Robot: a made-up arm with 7 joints. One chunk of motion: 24 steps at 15 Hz.
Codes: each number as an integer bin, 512 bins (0 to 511) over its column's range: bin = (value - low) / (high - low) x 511, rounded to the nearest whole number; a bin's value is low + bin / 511 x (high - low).
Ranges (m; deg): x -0.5..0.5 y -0.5..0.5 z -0.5..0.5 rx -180..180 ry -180..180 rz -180..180
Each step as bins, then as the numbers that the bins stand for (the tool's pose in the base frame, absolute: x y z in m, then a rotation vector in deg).
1 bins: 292 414 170 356 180 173
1 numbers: 0.0714 0.3102 -0.1673 70.80 -53.19 -58.12
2 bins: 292 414 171 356 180 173
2 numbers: 0.0714 0.3102 -0.1654 70.80 -53.19 -58.12
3 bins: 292 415 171 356 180 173
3 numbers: 0.0714 0.3121 -0.1654 70.80 -53.19 -58.12
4 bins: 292 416 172 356 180 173
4 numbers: 0.0714 0.3141 -0.1634 70.80 -53.19 -58.12
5 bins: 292 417 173 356 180 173
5 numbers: 0.0714 0.3160 -0.1614 70.80 -53.19 -58.12
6 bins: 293 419 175 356 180 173
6 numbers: 0.0734 0.3200 -0.1575 70.80 -53.19 -58.12
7 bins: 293 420 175 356 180 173
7 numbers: 0.0734 0.3219 -0.1575 70.80 -53.19 -58.12
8 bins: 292 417 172 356 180 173
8 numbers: 0.0714 0.3160 -0.1634 70.80 -53.19 -58.12
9 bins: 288 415 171 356 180 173
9 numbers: 0.0636 0.3121 -0.1654 70.80 -53.19 -58.12
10 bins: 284 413 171 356 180 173
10 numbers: 0.0558 0.3082 -0.1654 70.80 -53.19 -58.12
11 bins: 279 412 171 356 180 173
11 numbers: 0.0460 0.3063 -0.1654 70.80 -53.19 -58.12
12 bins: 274 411 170 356 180 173
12 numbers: 0.0362 0.3043 -0.1673 70.80 -53.19 -58.12
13 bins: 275 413 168 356 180 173
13 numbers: 0.0382 0.3082 -0.1712 70.80 -53.19 -58.12
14 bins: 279 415 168 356 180 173
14 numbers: 0.0460 0.3121 -0.1712 70.80 -53.19 -58.12
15 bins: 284 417 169 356 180 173
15 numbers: 0.0558 0.3160 -0.1693 70.80 -53.19 -58.12
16 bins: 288 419 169 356 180 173
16 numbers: 0.0636 0.3200 -0.1693 70.80 -53.19 -58.12
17 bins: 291 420 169 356 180 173
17 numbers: 0.0695 0.3219 -0.1693 70.80 -53.19 -58.12
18 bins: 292 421 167 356 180 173
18 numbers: 0.0714 0.3239 -0.1732 70.80 -53.19 -58.12
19 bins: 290 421 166 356 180 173
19 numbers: 0.0675 0.3239 -0.1751 70.80 -53.19 -58.12
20 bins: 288 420 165 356 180 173
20 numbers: 0.0636 0.3219 -0.1771 70.80 -53.19 -58.12
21 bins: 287 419 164 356 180 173
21 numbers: 0.0616 0.3200 -0.1791 70.80 -53.19 -58.12
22 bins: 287 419 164 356 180 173
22 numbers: 0.0616 0.3200 -0.1791 70.80 -53.19 -58.12
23 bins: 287 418 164 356 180 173
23 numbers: 0.0616 0.3180 -0.1791 70.80 -53.19 -58.12
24 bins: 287 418 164 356 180 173
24 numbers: 0.0616 0.3180 -0.1791 70.80 -53.19 -58.12
